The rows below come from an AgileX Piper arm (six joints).
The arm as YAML. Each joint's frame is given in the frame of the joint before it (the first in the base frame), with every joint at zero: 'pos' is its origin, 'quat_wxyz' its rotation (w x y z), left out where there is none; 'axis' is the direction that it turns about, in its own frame. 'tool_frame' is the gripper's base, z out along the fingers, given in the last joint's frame.
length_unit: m
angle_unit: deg
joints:
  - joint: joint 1
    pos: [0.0, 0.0, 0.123]
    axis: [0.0, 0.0, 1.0]
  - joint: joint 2
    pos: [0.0, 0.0, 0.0]
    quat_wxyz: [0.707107, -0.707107, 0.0, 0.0]
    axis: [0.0, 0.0, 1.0]
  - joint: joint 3
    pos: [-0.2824, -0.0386, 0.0]
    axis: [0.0, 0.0, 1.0]
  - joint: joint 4
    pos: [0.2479, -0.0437, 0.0]
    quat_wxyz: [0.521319, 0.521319, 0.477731, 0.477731]
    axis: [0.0, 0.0, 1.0]
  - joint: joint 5
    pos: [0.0, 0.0, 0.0]
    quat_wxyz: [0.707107, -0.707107, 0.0, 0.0]
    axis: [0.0, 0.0, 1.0]
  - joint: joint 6
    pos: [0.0, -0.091, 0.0]
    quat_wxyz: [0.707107, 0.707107, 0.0, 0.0]
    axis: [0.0, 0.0, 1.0]
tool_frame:
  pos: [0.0, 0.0, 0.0]
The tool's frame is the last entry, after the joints.
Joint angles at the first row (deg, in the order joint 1, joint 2, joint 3, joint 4, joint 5, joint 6):
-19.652, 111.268, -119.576, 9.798, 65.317, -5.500
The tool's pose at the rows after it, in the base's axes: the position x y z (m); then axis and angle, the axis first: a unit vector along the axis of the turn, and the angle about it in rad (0 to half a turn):
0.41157 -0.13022 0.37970 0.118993 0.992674 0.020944 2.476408
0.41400 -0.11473 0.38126 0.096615 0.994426 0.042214 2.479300
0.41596 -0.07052 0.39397 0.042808 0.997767 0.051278 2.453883
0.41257 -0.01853 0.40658 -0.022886 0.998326 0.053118 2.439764
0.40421 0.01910 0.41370 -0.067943 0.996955 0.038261 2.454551
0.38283 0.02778 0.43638 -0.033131 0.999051 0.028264 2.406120
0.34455 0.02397 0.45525 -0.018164 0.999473 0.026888 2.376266
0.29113 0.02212 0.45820 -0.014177 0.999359 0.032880 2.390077
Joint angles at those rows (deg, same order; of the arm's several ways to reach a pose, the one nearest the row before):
-19.652, 111.269, -119.577, 10.886, 66.635, -6.989
-17.991, 111.039, -119.576, 12.891, 67.437, -7.964
-12.032, 109.319, -119.573, 12.204, 67.264, -7.965
-4.583, 107.601, -119.804, 9.912, 67.723, -7.677
1.489, 106.342, -119.922, 5.787, 69.387, -6.417
3.782, 102.272, -118.946, 1.661, 69.443, 0.000
3.782, 94.481, -112.758, 0.802, 69.328, 1.719
4.011, 83.538, -101.127, 1.146, 69.384, 2.406

